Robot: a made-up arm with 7 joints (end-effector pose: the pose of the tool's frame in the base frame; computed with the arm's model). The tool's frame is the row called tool.
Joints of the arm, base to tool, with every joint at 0 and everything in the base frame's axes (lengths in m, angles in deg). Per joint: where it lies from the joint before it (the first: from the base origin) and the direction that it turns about. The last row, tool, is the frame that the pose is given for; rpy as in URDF.
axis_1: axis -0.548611 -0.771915 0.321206 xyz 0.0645 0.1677 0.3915
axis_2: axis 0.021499 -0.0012 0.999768 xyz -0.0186 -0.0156 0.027
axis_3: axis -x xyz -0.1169 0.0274 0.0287
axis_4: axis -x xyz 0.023 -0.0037 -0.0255
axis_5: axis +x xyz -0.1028 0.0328 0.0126
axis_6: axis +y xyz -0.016 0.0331 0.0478
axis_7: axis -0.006 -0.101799 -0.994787 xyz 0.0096 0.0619 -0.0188
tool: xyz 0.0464 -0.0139 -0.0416 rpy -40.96 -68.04 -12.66
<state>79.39 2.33 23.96 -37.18 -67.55 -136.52 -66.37</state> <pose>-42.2 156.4 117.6 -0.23 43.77 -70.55</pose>
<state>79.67 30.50 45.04 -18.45 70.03 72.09 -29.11</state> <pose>-150.7 -25.2 249.9 -48.81 -34.39 63.80</pose>
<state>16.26 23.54 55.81 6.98 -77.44 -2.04 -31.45</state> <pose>-51.5 17.1 347.7 129.04 66.17 -74.17</pose>
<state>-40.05 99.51 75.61 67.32 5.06 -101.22 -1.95</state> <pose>-39.1 59.5 240.8 -62.61 116.10 -35.95</pose>
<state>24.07 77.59 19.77 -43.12 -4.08 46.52 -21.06</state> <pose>-129.4 -47.8 429.1 -19.16 -33.64 81.23</pose>
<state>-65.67 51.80 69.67 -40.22 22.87 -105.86 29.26</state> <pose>-15.9 19.4 598.1 19.41 -51.96 -130.16</pose>
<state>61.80 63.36 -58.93 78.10 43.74 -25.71 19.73</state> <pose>-123.3 29.2 367.3 -1.20 -105.50 19.42</pose>
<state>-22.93 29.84 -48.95 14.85 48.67 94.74 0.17</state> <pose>-189.0 76.3 602.6 45.68 30.22 43.37</pose>
